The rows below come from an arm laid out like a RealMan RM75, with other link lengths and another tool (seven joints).
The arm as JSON. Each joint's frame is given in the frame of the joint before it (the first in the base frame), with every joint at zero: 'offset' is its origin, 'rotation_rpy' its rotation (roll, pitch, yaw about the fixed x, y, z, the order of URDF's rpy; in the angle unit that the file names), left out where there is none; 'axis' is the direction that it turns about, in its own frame. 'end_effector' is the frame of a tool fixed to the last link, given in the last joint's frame.
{
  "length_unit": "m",
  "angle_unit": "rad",
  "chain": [
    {
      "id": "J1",
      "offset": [
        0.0,
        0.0,
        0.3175
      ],
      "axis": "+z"
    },
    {
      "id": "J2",
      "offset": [
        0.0,
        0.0,
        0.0
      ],
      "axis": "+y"
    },
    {
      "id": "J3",
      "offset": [
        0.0,
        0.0,
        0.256
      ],
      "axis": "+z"
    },
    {
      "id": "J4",
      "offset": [
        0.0,
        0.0,
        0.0
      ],
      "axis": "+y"
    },
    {
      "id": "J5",
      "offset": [
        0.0,
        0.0,
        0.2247
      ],
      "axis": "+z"
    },
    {
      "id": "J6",
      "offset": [
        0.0,
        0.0,
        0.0
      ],
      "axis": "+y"
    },
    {
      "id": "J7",
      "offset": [
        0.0,
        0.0,
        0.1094
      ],
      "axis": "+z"
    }
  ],
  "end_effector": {
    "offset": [
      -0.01,
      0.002,
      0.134
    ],
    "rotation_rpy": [
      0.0,
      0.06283,
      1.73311
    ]
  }
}
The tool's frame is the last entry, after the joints.
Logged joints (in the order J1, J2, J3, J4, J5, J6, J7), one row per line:
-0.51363, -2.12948, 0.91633, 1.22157, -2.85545, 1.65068, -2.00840
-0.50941, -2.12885, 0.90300, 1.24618, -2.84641, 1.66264, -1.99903
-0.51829, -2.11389, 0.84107, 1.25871, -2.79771, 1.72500, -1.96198
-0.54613, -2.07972, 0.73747, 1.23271, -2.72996, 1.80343, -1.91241
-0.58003, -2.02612, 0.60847, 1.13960, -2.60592, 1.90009, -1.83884
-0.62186, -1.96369, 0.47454, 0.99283, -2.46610, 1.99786, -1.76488
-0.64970, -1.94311, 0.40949, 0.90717, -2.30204, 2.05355, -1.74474
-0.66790, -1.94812, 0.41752, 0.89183, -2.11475, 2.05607, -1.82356
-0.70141, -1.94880, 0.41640, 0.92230, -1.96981, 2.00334, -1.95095
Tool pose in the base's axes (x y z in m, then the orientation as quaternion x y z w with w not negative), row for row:
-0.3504, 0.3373, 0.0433, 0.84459, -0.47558, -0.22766, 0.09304
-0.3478, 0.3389, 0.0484, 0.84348, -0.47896, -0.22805, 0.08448
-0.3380, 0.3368, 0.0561, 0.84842, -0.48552, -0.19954, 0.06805
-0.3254, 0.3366, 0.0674, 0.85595, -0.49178, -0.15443, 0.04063
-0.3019, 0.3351, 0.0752, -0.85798, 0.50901, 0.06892, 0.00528
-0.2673, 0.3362, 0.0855, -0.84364, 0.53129, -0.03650, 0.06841
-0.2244, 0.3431, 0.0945, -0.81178, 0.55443, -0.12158, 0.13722
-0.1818, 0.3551, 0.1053, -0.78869, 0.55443, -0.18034, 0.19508
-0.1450, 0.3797, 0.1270, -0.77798, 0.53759, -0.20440, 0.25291
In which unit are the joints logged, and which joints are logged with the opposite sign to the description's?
The joints are logged in radians. Opposite sign: J5.
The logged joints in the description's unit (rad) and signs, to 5 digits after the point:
-0.51363, -2.12948, 0.91633, 1.22157, 2.85545, 1.65068, -2.00840
-0.50941, -2.12885, 0.90300, 1.24618, 2.84641, 1.66264, -1.99903
-0.51829, -2.11389, 0.84107, 1.25871, 2.79771, 1.72500, -1.96198
-0.54613, -2.07972, 0.73747, 1.23271, 2.72996, 1.80343, -1.91241
-0.58003, -2.02612, 0.60847, 1.13960, 2.60592, 1.90009, -1.83884
-0.62186, -1.96369, 0.47454, 0.99283, 2.46610, 1.99786, -1.76488
-0.64970, -1.94311, 0.40949, 0.90717, 2.30204, 2.05355, -1.74474
-0.66790, -1.94812, 0.41752, 0.89183, 2.11475, 2.05607, -1.82356
-0.70141, -1.94880, 0.41640, 0.92230, 1.96981, 2.00334, -1.95095

